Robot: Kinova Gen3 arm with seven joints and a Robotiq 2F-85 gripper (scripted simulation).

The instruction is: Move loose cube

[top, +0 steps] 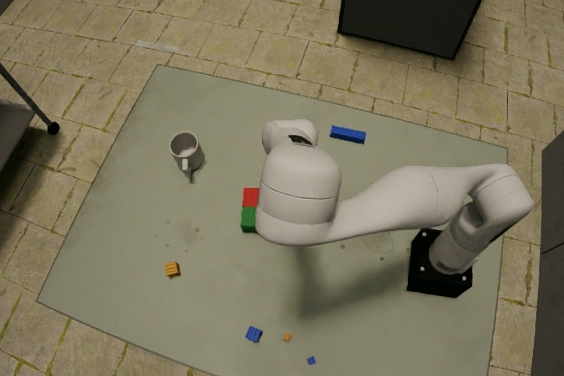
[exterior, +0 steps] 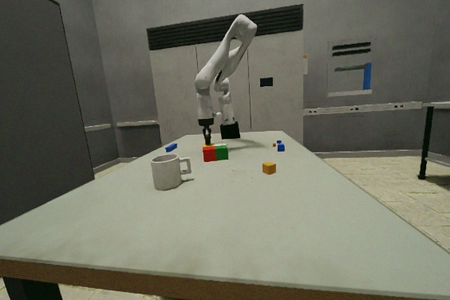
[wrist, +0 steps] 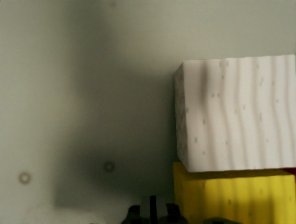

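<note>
Right now the yellow cube is 4 cm ahead of my hand, 2 cm to the left of it and 1 cm below it. Round my hand: green cube 7 cm ahead, 9 cm to the left, 1 cm below; then white cube 2 cm ahead, 7 cm to the left, 1 cm below; then red cube 9 cm ahead, 4 cm to the left, 1 cm below.
</note>
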